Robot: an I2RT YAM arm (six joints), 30 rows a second.
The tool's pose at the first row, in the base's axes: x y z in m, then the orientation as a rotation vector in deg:
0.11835 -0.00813 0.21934 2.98 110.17 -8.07
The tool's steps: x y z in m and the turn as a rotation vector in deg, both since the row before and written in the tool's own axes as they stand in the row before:
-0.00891 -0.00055 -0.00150 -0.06 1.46 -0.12
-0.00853 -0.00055 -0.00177 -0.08 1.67 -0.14
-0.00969 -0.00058 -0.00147 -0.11 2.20 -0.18
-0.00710 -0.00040 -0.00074 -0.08 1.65 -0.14
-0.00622 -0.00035 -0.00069 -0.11 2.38 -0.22
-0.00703 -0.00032 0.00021 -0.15 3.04 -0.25
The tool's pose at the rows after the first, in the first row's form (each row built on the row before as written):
0.12001 -0.00820 0.22824 2.94 111.64 -8.09
0.12150 -0.00826 0.23684 2.88 113.32 -8.10
0.12398 -0.00837 0.24634 2.80 115.53 -8.11
0.12637 -0.00848 0.25308 2.74 117.19 -8.12
0.12860 -0.00857 0.25894 2.64 119.58 -8.15
0.13225 -0.00873 0.26496 2.53 122.64 -8.15

